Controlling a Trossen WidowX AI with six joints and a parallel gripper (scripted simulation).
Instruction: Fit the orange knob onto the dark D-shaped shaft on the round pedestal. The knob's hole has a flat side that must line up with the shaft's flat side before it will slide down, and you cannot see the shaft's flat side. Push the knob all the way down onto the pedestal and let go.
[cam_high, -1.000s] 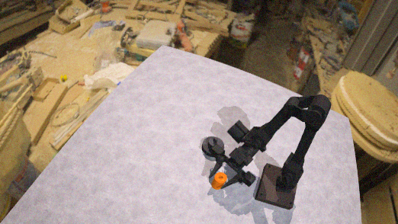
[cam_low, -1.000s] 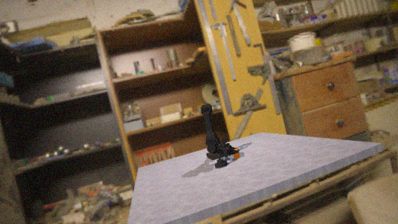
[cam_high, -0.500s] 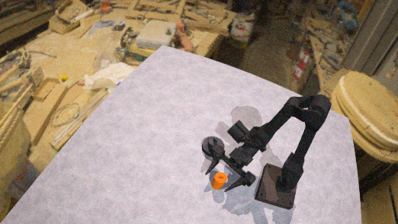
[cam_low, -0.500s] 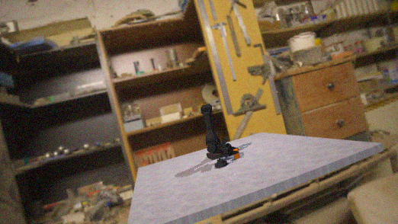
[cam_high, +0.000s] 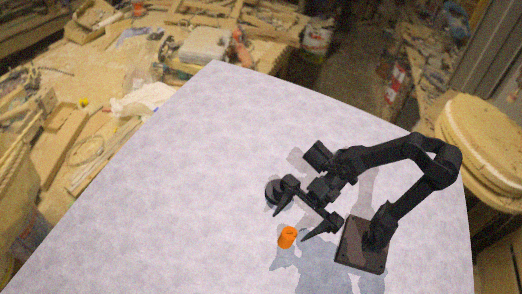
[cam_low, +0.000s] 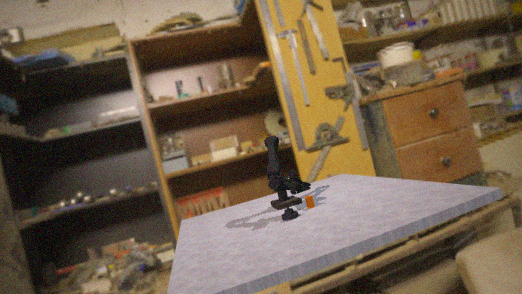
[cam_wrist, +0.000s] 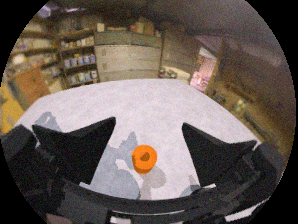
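Now: the orange knob 8 cm below my gripper tip, 2 cm to the right of it and 2 cm behind it. Round my gripper tip: round dark pedestal: 17 cm to the right, 8 cm below, 3 cm ahead.
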